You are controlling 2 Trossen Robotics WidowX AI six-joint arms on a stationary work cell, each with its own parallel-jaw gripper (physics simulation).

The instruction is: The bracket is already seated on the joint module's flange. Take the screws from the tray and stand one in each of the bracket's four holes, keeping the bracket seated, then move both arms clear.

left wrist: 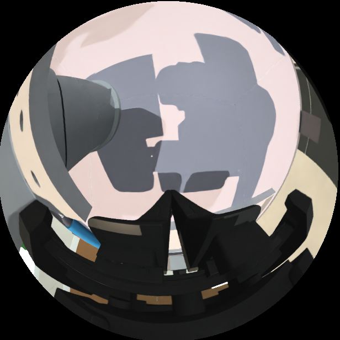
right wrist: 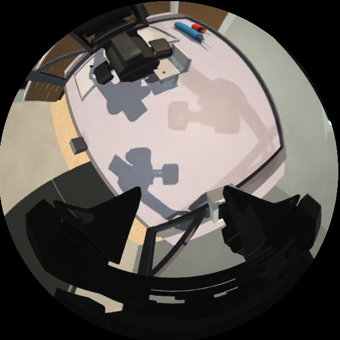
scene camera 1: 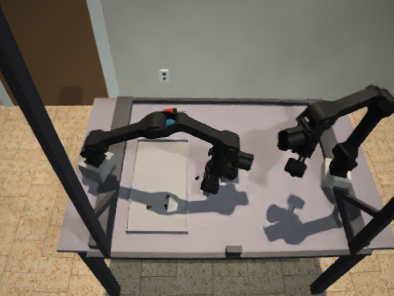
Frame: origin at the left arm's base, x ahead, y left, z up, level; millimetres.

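Seen in the pictures: left arm's base, link origin: (scene camera 1: 95, 159); right arm's base, link origin: (scene camera 1: 338, 170).
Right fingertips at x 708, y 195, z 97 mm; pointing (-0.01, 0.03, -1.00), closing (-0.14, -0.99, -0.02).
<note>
Offsets run from my right fingertips to a thing's top centre.
My left gripper (left wrist: 170, 193) is shut and empty beside the bracket. The L-shaped bracket (right wrist: 176, 66) sits on the joint module (left wrist: 85, 117). In the left wrist view the bracket's plate (left wrist: 24, 142) is close at the left edge and two dark holes show. The other holes are hidden. The white tray @(dx -463, dy -146, dz -165 mm) (scene camera 1: 159, 175) (right wrist: 84, 86) holds three small dark screws, with one screw @(dx -449, dy -262, dz -166 mm) (scene camera 1: 149, 206) apart from the other two. A small dark thing @(dx -337, dy -69, dz -170 mm) (scene camera 1: 197, 177), apparently a screw, lies right of the tray. My right gripper (right wrist: 183, 190) is open and empty, far from the bracket.
A blue tool (right wrist: 187, 30) (left wrist: 84, 233) and a red tool (right wrist: 198, 28) lie near the table's back edge. The left arm (scene camera 1: 200, 130) reaches over the tray and covers the joint module in the scene view. A dark block @(dx -107, dy -308, dz -124 mm) (scene camera 1: 234, 249) is at the front edge.
</note>
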